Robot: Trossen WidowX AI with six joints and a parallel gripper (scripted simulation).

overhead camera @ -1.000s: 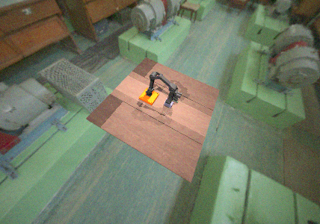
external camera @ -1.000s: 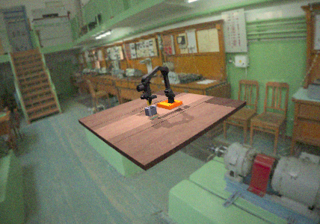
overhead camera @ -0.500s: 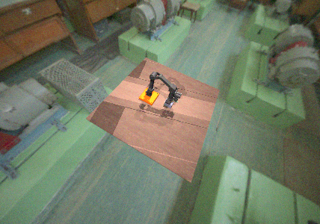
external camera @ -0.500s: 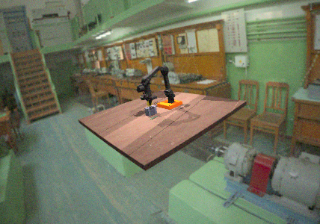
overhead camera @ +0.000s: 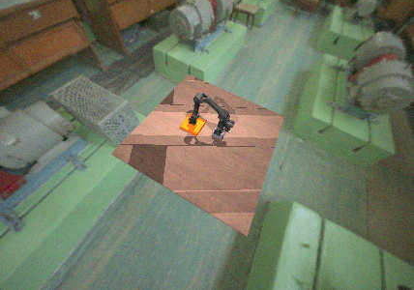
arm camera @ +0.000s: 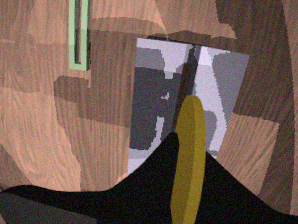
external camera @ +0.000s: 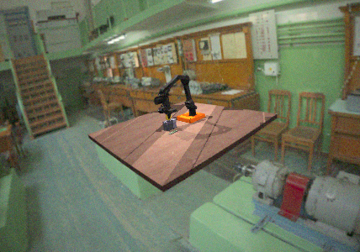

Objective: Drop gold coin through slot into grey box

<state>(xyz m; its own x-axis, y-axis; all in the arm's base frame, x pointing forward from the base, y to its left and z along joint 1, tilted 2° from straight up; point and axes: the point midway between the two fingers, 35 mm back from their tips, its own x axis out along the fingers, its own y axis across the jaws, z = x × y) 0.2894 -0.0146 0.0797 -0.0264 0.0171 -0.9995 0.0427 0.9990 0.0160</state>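
Right now the gold coin is 20 mm above my gripper tip.
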